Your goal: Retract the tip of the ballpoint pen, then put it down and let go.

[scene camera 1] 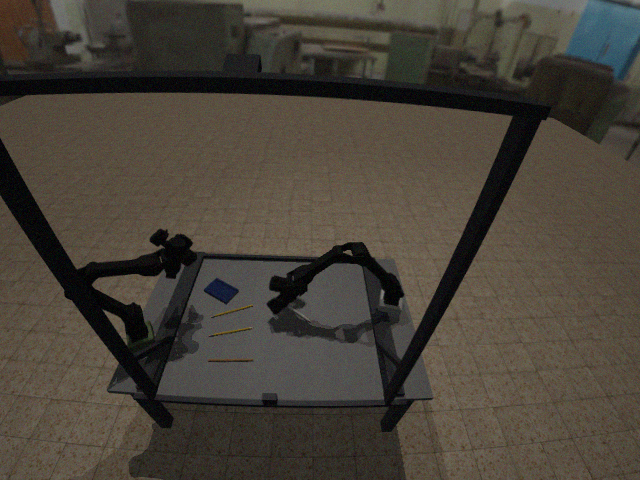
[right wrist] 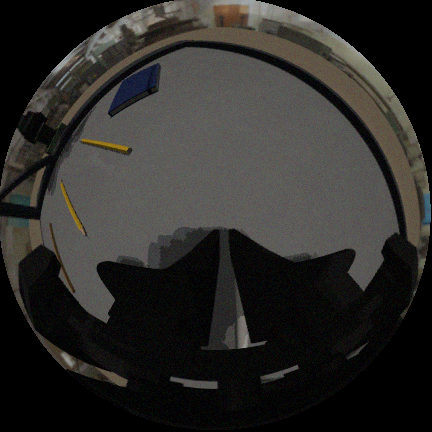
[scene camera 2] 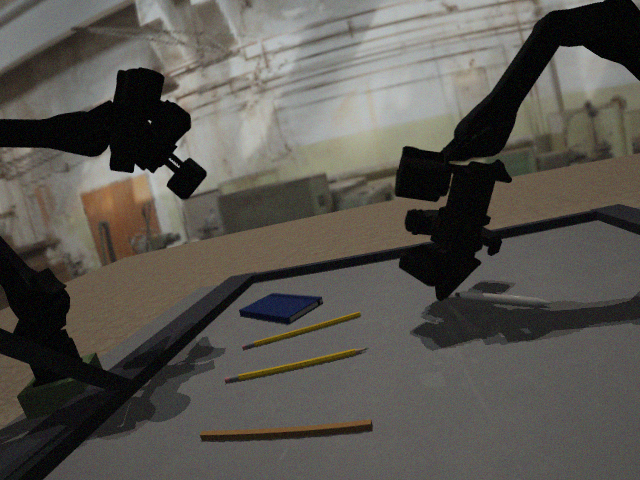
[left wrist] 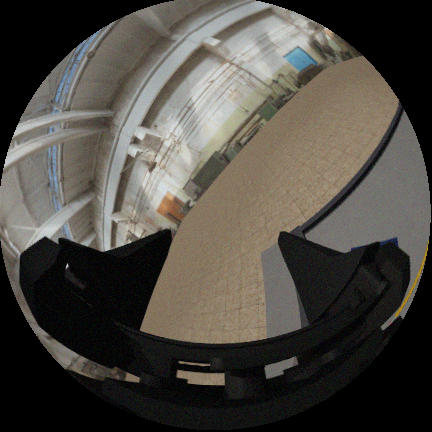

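Where they show: left gripper, fingertip midpoint: (scene camera 2: 171,159) (left wrist: 226,236); right gripper, fingertip midpoint: (scene camera 1: 281,304) (right wrist: 223,234) (scene camera 2: 441,298); left arm's base at its link origin: (scene camera 1: 139,333) (right wrist: 51,137); right arm's base at its link origin: (scene camera 1: 391,299).
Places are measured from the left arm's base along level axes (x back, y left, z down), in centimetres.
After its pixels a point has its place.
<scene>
The ballpoint pen (scene camera 1: 305,316) @[z 2.7, x -65.4, y -22.7 cm] (scene camera 2: 509,299) @[z 3.2, x -64.0, y -20.9 cm] is a pale, thin stick lying flat on the grey table (scene camera 1: 309,371) @[z 4.0, x -54.3, y -45.1 cm] at the right of the middle. My right gripper (scene camera 1: 272,307) @[z 3.9, x -59.5, y -10.7 cm] (scene camera 2: 443,291) @[z 3.9, x -59.5, y -10.7 cm] (right wrist: 223,234) @[z 3.9, x -59.5, y -10.7 cm] is shut, tilted down with its tips just above the table at the pen's near end. In the right wrist view a sliver of the pen (right wrist: 241,322) @[z 2.9, x -63.1, y -17.5 cm] shows through the narrow gap behind the fingertips, not between the tips. My left gripper (scene camera 1: 172,264) (left wrist: 226,236) @[z -28.3, x -25.9, y 17.7 cm] is open and empty, held high over the table's far left corner.
A blue notebook (scene camera 1: 221,290) @[z 2.8, x -38.0, y 9.0 cm] (scene camera 2: 280,307) @[z 2.8, x -37.8, y 7.5 cm] (right wrist: 135,88) @[z 2.8, x -40.8, y 6.4 cm] lies at the back left. Two yellow pencils (scene camera 1: 232,311) @[z 3.5, x -38.5, y -4.3 cm] (scene camera 1: 231,331) @[z 3.3, x -34.4, y -14.1 cm] and a wooden strip (scene camera 1: 230,360) @[z 3.4, x -29.4, y -26.4 cm] (scene camera 2: 286,430) @[z 3.3, x -30.1, y -26.6 cm] lie in a row in front of it. A dark frame post (scene camera 1: 461,257) @[z -69.5, x -71.8, y -69.8 cm] rises at the table's right.
</scene>
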